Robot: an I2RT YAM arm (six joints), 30 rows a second.
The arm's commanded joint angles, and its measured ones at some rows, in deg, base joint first. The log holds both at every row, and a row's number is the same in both.
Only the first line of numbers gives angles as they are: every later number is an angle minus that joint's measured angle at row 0.
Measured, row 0: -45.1 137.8 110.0 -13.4 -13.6 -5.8
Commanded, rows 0 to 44: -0.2 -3.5 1.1 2.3 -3.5 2.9; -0.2 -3.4 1.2 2.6 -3.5 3.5; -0.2 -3.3 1.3 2.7 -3.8 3.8; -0.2 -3.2 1.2 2.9 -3.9 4.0; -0.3 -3.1 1.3 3.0 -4.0 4.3; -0.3 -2.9 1.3 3.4 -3.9 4.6; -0.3 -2.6 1.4 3.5 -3.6 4.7; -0.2 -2.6 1.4 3.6 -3.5 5.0; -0.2 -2.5 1.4 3.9 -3.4 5.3; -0.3 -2.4 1.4 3.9 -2.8 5.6; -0.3 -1.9 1.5 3.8 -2.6 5.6; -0.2 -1.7 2.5 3.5 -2.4 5.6; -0.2 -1.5 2.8 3.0 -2.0 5.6; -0.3 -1.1 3.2 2.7 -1.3 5.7; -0.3 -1.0 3.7 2.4 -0.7 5.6; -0.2 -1.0 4.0 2.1 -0.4 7.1; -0.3 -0.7 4.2 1.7 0.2 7.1; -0.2 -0.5 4.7 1.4 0.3 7.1; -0.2 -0.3 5.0 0.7 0.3 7.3; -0.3 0.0 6.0 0.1 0.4 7.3; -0.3 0.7 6.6 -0.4 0.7 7.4; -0.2 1.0 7.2 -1.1 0.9 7.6; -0.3 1.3 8.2 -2.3 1.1 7.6; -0.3 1.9 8.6 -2.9 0.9 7.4; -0.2 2.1 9.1 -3.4 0.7 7.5; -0.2 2.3 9.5 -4.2 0.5 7.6; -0.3 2.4 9.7 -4.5 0.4 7.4; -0.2 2.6 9.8 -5.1 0.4 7.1; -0.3 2.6 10.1 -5.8 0.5 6.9; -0.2 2.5 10.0 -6.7 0.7 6.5; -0.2 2.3 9.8 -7.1 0.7 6.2; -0.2 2.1 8.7 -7.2 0.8 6.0; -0.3 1.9 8.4 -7.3 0.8 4.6; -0.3 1.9 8.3 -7.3 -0.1 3.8; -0.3 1.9 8.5 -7.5 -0.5 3.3; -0.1 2.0 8.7 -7.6 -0.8 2.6; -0.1 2.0 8.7 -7.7 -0.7 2.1; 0.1 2.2 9.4 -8.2 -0.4 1.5; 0.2 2.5 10.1 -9.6 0.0 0.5; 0.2 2.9 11.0 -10.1 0.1 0.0; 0.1 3.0 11.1 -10.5 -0.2 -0.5; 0.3 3.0 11.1 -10.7 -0.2 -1.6; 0.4 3.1 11.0 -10.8 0.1 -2.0; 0.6 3.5 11.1 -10.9 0.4 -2.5; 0.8 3.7 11.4 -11.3 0.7 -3.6
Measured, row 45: 0.2 2.6 8.5 -9.6 0.3 0.9
